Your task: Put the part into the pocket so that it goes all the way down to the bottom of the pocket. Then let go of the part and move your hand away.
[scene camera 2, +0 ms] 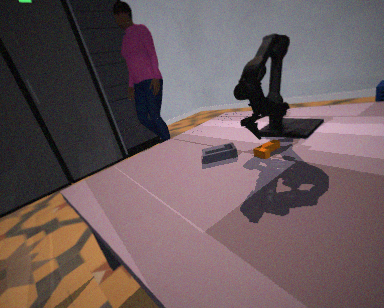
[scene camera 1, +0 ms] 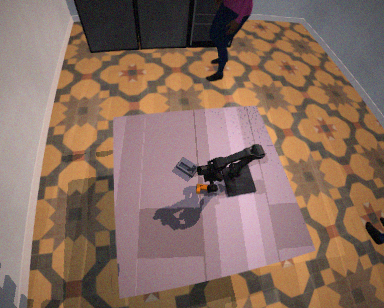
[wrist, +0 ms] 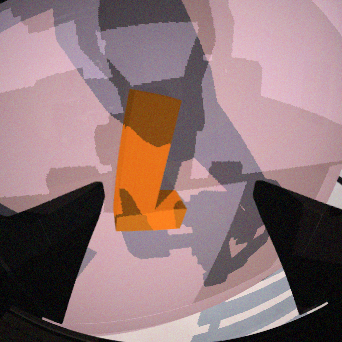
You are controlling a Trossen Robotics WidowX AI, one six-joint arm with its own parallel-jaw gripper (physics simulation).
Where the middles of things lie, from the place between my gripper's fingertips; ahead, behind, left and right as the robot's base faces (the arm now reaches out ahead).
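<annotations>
There is the orange part (wrist: 149, 119), and my hand is 2 cm to the left of it, 1 cm short of it and 5 cm above it.
</annotations>
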